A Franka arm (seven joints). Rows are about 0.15 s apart.
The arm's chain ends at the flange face. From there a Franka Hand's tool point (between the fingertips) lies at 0.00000 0.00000 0.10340 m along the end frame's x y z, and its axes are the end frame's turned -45 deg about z.
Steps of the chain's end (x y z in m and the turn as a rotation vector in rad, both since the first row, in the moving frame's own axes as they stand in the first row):
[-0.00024, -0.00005, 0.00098, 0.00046, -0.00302, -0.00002]
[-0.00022, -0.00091, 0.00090, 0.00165, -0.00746, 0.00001]
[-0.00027, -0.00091, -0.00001, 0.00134, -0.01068, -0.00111]
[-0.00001, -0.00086, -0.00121, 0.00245, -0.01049, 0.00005]
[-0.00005, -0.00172, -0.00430, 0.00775, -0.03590, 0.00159]
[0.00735, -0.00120, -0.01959, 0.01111, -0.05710, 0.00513]
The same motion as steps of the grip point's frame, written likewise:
[-0.00032, -0.00046, 0.00098, 0.00246, -0.00181, -0.00002]
[0.00006, -0.00147, 0.00090, 0.00644, -0.00411, 0.00001]
[-0.00023, -0.00171, -0.00002, 0.00850, -0.00660, -0.00111]
[0.00001, -0.00156, -0.00122, 0.00915, -0.00569, 0.00005]
[-0.00087, -0.00444, -0.00437, 0.03087, -0.01991, 0.00159]
[0.00270, -0.00064, -0.01976, 0.04823, -0.03252, 0.00513]

